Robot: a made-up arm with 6 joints. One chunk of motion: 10 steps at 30 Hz.
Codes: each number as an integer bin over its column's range. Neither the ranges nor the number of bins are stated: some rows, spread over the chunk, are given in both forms.
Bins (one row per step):
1: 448 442 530 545 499 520
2: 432 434 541 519 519 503
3: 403 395 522 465 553 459
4: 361 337 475 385 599 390
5: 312 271 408 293 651 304
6: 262 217 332 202 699 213
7: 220 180 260 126 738 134
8: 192 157 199 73 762 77
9: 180 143 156 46 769 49
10: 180 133 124 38 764 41
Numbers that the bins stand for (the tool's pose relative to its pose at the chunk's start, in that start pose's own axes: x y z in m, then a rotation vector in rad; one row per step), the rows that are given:
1: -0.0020 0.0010 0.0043 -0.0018 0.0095 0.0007
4: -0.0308 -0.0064 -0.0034 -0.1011 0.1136 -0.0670
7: -0.0773 -0.0174 -0.0336 -0.2618 0.2583 -0.2003
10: -0.0905 -0.0207 -0.0526 -0.3164 0.2854 -0.2487
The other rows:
2: -0.0073 0.0004 0.0058 -0.0179 0.0303 -0.0082
3: -0.0169 -0.0023 0.0032 -0.0514 0.0657 -0.0311
5: -0.0469 -0.0110 -0.0128 -0.1582 0.1677 -0.1118
6: -0.0635 -0.0148 -0.0235 -0.2146 0.2177 -0.1591
8: -0.0866 -0.0190 -0.0421 -0.2947 0.2833 -0.2299
9: -0.0905 -0.0200 -0.0481 -0.3115 0.2906 -0.2445

